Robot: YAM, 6 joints.
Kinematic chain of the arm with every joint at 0, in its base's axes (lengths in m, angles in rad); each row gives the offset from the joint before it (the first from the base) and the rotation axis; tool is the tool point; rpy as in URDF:
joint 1: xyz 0 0 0.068 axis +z
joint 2: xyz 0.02 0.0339 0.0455 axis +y
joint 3: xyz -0.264 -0.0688 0 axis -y
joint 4: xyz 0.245 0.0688 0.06 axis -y
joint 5: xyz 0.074 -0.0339 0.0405 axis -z
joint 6: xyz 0.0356 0 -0.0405 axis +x
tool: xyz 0 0 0 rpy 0 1.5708 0
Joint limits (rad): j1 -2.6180..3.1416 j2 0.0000..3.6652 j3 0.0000..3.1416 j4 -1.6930..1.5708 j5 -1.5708..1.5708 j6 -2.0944..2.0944
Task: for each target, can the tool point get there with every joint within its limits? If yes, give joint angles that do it. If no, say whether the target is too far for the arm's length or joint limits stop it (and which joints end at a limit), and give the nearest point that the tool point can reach.
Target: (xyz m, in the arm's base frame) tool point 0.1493 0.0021 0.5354
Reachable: yes | joints -0.0239 1.2457 2.0926 -1.3390 -0.1606 0.5619
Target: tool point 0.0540 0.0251 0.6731
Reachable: yes | joints 0.3299 1.2572 2.4760 -0.6604 -0.1755 -0.8857
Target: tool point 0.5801 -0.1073 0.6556
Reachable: no: too far | nearest point 0.4656 -0.0861 0.5448 | short by 0.161 m
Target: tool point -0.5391 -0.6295 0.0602
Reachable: no: too far | nearest point -0.4192 -0.4895 0.0723 | short by 0.185 m
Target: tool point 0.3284 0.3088 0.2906
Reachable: yes | joints 0.7833 1.9419 1.6990 -0.4473 0.3717 0.3198
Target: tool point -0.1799 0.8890 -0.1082
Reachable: no: too far | nearest point -0.1244 0.6147 -0.0383 | short by 0.288 m
